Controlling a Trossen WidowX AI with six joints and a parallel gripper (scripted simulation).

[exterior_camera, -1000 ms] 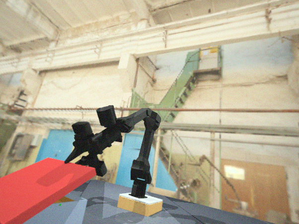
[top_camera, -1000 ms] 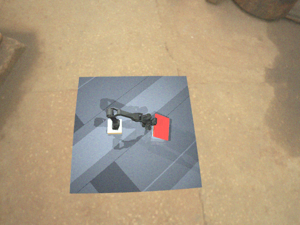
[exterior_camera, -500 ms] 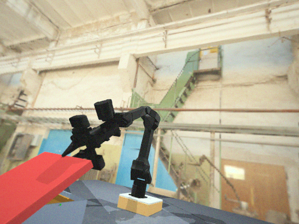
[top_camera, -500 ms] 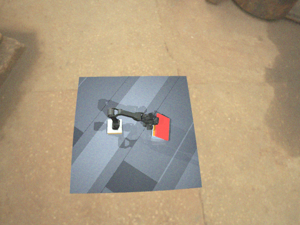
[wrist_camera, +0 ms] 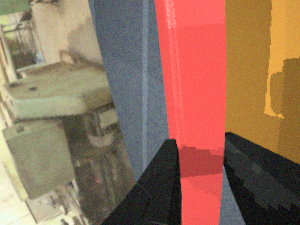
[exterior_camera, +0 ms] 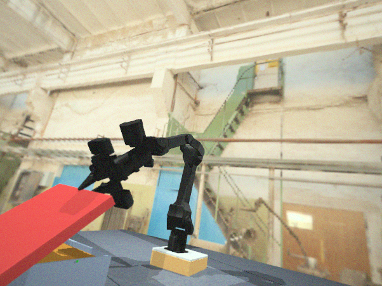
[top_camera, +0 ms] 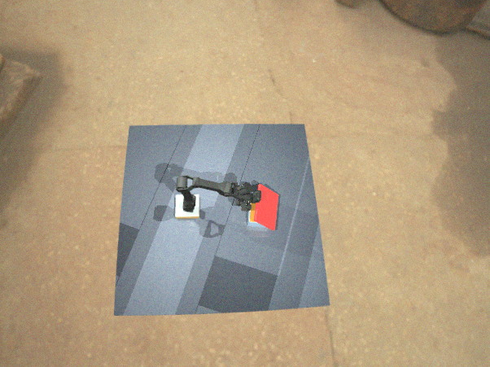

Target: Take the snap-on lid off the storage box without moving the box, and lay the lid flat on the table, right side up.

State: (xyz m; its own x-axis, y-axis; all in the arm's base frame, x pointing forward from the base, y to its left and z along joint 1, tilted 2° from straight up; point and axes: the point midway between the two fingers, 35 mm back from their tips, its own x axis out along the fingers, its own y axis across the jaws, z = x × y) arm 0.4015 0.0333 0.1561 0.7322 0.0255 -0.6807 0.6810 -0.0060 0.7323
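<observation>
My gripper tip is 6 cm short of the red lid and 5 cm above it.
</observation>
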